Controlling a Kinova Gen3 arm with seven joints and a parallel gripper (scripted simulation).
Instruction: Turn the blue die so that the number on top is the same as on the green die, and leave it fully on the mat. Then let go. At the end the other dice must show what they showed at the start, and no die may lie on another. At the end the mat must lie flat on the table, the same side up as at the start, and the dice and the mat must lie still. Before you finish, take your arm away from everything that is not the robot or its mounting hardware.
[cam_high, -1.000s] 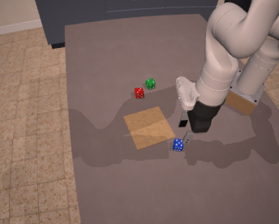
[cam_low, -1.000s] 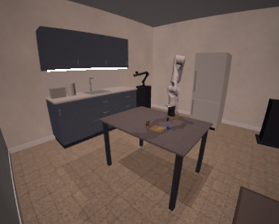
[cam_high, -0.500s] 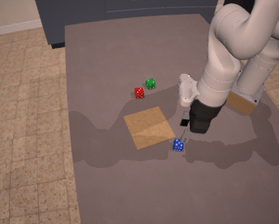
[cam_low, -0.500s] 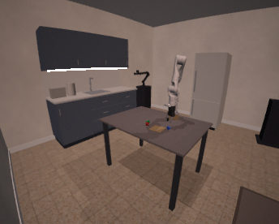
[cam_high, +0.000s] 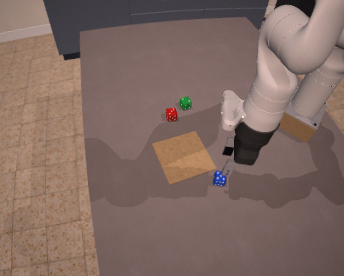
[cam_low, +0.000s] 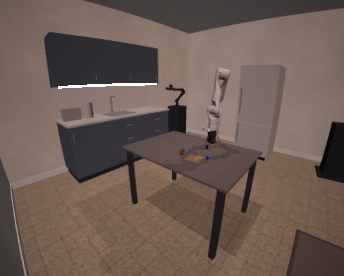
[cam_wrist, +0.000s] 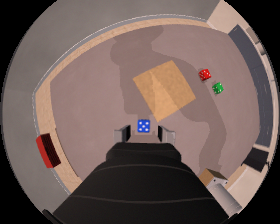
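The blue die lies 9 cm below my hand. The rest, counted from my hand: red die (25 cm to the right, 9 cm below, 4 cm ahead); then tan mat (11 cm below, 10 cm to the right, 6 cm ahead); then green die (28 cm to the right, 9 cm below, 2 cm behind).
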